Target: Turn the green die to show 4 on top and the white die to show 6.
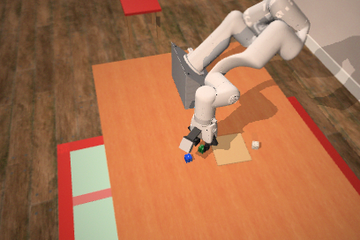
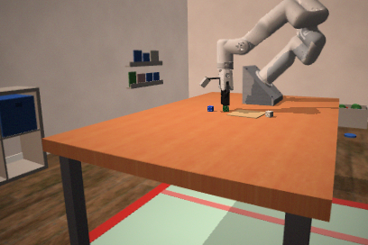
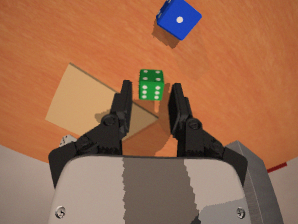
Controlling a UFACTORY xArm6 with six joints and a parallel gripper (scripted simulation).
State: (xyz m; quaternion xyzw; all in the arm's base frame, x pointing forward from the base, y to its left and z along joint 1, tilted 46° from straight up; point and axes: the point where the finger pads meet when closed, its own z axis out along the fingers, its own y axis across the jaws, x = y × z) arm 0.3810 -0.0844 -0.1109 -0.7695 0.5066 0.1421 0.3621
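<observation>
Now: hand 40 mm above the green die. Also, from my hand: tan mat (110 mm to the left, 50 mm below, 40 mm ahead); blue die (70 mm to the right, 40 mm below, 20 mm ahead); white die (210 mm to the left, 70 mm ahead, 40 mm below).
</observation>
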